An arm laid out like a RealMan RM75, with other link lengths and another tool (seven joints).
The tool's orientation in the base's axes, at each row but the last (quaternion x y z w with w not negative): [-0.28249, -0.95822, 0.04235, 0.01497]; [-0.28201, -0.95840, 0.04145, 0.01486]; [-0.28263, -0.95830, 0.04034, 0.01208]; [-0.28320, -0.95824, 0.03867, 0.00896]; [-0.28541, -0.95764, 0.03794, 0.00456]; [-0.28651, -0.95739, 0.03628, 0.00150]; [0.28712, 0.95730, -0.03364, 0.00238]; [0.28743, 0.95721, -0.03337, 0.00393]
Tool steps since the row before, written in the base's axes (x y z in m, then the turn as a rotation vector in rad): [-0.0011, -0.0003, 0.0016, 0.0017, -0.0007, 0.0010]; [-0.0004, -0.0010, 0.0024, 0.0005, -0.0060, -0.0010]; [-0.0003, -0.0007, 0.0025, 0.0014, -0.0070, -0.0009]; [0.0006, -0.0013, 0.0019, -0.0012, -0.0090, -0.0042]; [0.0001, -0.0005, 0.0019, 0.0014, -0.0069, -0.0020]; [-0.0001, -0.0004, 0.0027, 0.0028, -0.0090, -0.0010]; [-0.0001, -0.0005, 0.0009, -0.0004, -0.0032, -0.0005]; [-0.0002, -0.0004, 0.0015, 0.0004, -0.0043, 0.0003]
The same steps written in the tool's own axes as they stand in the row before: [0.0008, -0.0010, -0.0015, -0.0018, 0.0002, -0.0010]; [-0.0002, -0.0013, -0.0023, -0.0037, -0.0047, 0.0014]; [-0.0001, -0.0010, -0.0024, -0.0050, -0.0050, 0.0013]; [-0.0012, -0.0009, -0.0018, -0.0039, -0.0078, 0.0049]; [-0.0004, -0.0005, -0.0019, -0.0049, -0.0048, 0.0024]; [-0.0002, -0.0006, -0.0027, -0.0073, -0.0059, 0.0015]; [-0.0002, -0.0005, -0.0009, -0.0014, -0.0029, 0.0007]; [-0.0001, -0.0005, -0.0015, -0.0027, -0.0034, 0.0000]
